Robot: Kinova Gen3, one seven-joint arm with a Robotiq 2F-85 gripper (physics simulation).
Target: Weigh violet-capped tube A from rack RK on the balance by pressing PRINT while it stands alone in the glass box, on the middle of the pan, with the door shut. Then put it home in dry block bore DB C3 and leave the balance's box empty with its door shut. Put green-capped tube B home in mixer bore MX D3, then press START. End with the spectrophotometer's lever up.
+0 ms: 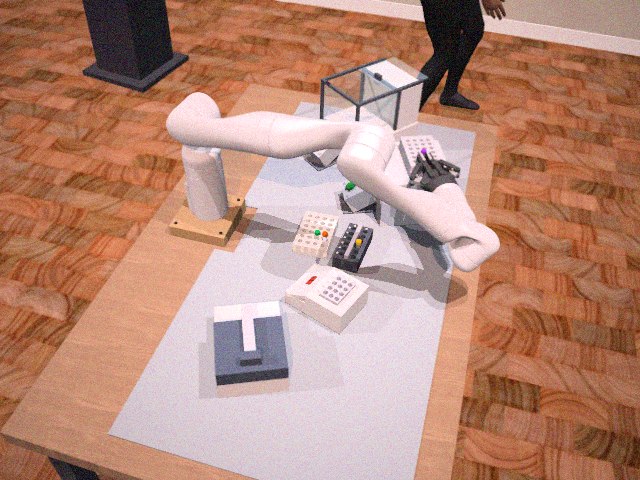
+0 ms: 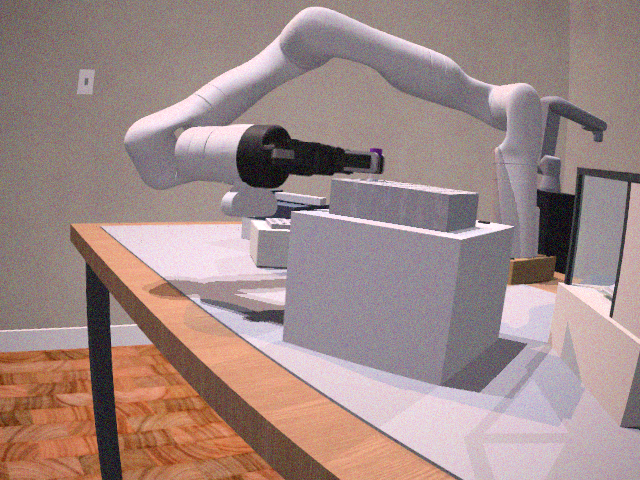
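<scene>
My gripper (image 1: 424, 156) (image 2: 377, 163) is shut on the violet-capped tube (image 1: 423, 150) (image 2: 375, 151), upright at a hole of the pale grey rack block (image 1: 410, 144) (image 2: 403, 204). The tube's lower end is hidden by the block, and the fingertips are just above its top. A green cap (image 1: 317, 232) shows in the cream rack (image 1: 305, 242), beside an orange cap (image 1: 324, 234). The balance's glass box (image 1: 397, 111) (image 2: 572, 232) stands at the back; its pan is hidden and its door state is unclear. A dark blue and white instrument (image 1: 224, 346) has a pale bar (image 1: 248, 330) lying along its top.
The block stands on a tall grey box (image 2: 367, 279). A black rack (image 1: 345, 259) holds a yellow-capped tube (image 1: 358, 241). A white unit (image 1: 320, 304) has a red display and a grid of bores. A grey device with a green button (image 1: 349, 186) stands below my forearm.
</scene>
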